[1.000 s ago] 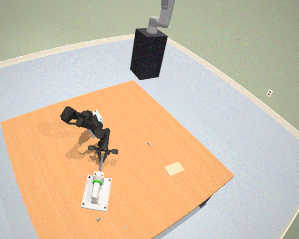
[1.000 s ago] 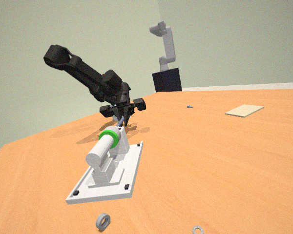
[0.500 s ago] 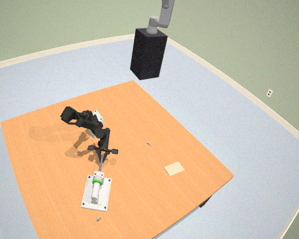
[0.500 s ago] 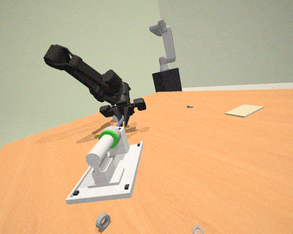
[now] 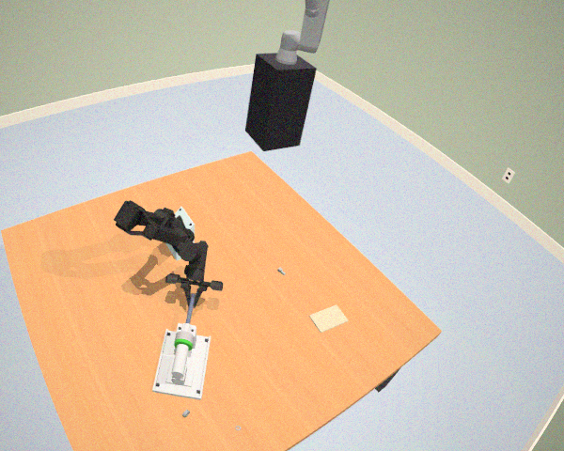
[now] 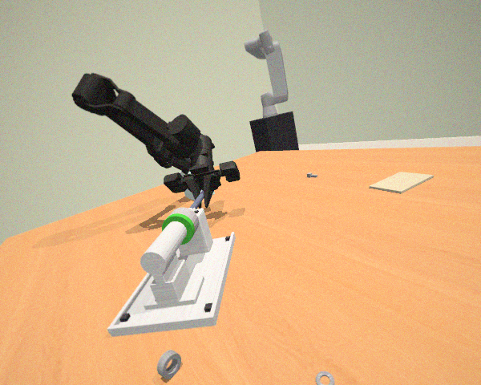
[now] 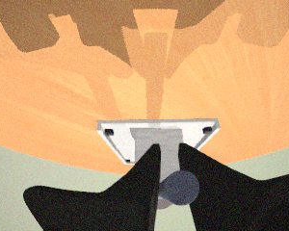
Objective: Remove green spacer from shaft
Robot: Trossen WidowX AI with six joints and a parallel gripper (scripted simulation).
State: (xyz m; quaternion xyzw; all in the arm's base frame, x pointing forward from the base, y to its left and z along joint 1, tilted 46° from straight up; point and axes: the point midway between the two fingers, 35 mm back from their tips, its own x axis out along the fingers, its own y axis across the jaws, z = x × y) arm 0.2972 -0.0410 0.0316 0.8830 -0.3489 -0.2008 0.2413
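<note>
Right now the shaft is 5 cm ahead of my gripper tip, 3 cm to the right of it and 2 cm above it. The rest, counted from my gripper tip: grey bolt 7 cm behind, 39 cm to the left, 5 cm below; then green spacer 14 cm ahead, 8 cm to the right, 2 cm above; then flat beige tile 19 cm ahead, 44 cm to the left, 5 cm below.
</note>
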